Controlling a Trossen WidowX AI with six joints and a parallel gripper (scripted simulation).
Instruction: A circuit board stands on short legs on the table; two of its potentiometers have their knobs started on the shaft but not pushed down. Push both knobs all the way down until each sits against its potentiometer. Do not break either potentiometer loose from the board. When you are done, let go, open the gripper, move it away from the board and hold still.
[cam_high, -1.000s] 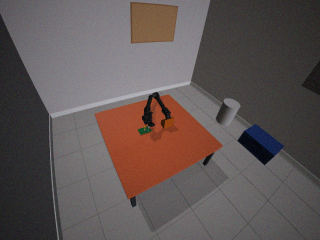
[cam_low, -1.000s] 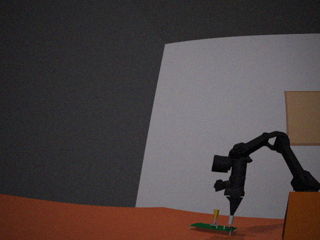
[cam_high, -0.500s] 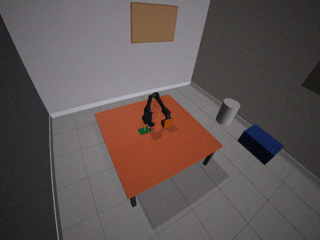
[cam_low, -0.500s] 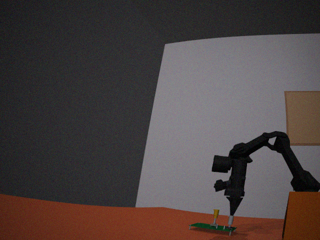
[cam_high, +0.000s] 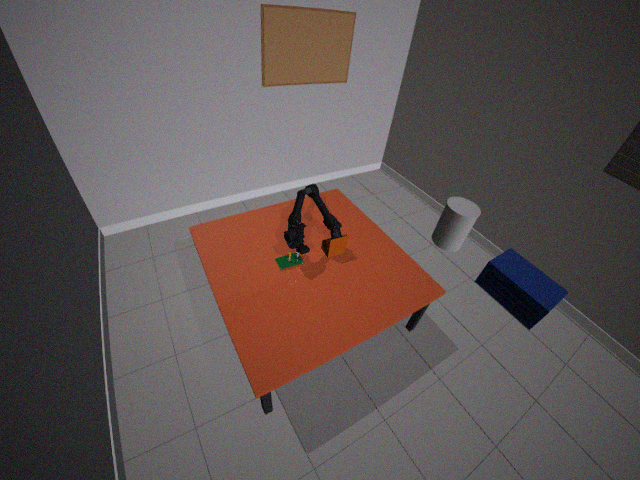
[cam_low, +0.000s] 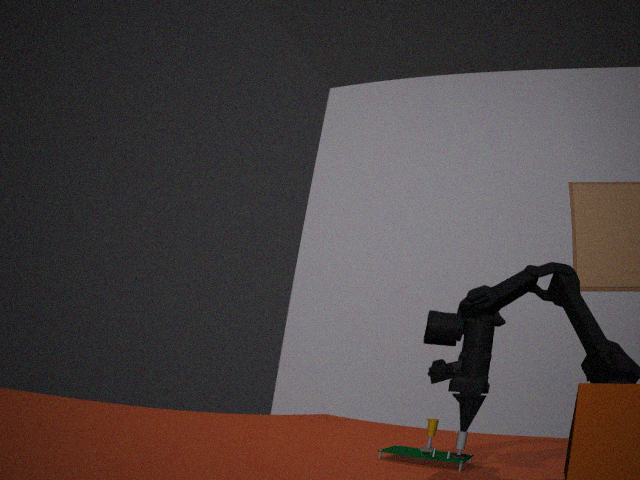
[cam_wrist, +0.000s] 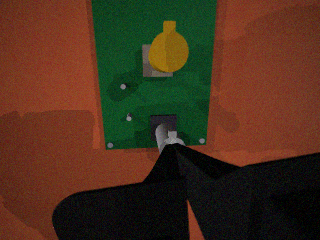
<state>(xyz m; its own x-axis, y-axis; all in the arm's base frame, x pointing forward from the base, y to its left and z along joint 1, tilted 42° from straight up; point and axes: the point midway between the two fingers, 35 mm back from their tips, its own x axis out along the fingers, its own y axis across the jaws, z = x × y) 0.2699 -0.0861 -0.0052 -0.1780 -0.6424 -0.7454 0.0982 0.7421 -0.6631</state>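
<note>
Now: gripper tip 1 cm above the grey knob. Round my gripper tip: yellow knob 6 cm ahead, 1 cm to the right.
</note>
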